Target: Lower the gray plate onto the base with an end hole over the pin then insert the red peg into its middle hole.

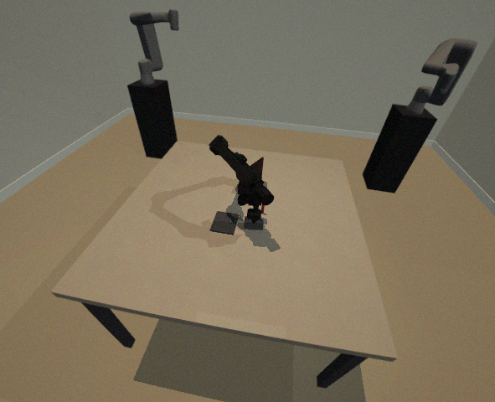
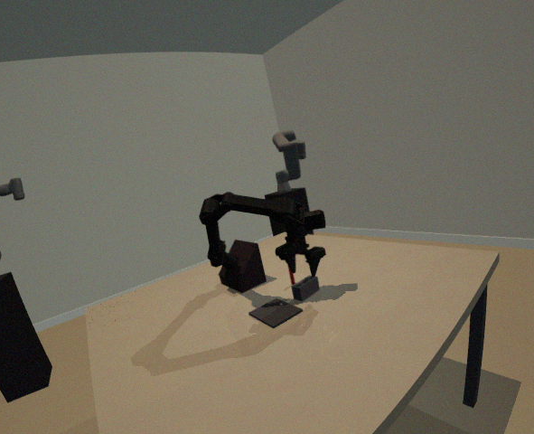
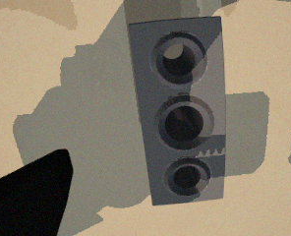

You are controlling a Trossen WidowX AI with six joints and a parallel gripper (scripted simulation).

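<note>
My gripper tip is now 4 cm above the gray plate. Round my gripper tip: red peg 11 cm behind, 3 cm to the left, 4 cm below; then dark square base 1 cm ahead, 13 cm to the right, 7 cm below.
</note>
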